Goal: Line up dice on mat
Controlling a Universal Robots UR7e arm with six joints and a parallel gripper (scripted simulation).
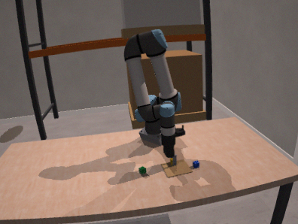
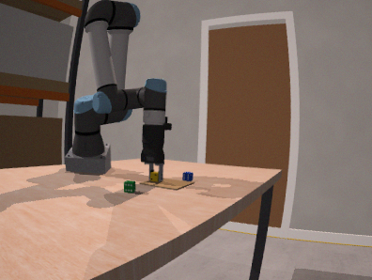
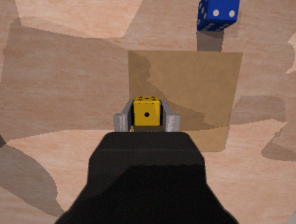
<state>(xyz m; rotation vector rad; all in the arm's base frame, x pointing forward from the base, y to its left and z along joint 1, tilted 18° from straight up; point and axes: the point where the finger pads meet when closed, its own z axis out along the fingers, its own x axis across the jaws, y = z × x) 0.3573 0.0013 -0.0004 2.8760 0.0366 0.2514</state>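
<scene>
Right now the yellow die is right at my hand. Also, from my hand: tan mat (5 cm ahead, 2 cm below); then green die (2 cm ahead, 18 cm to the right, 1 cm below); then blue die (7 cm ahead, 11 cm to the left, 1 cm below).
</scene>
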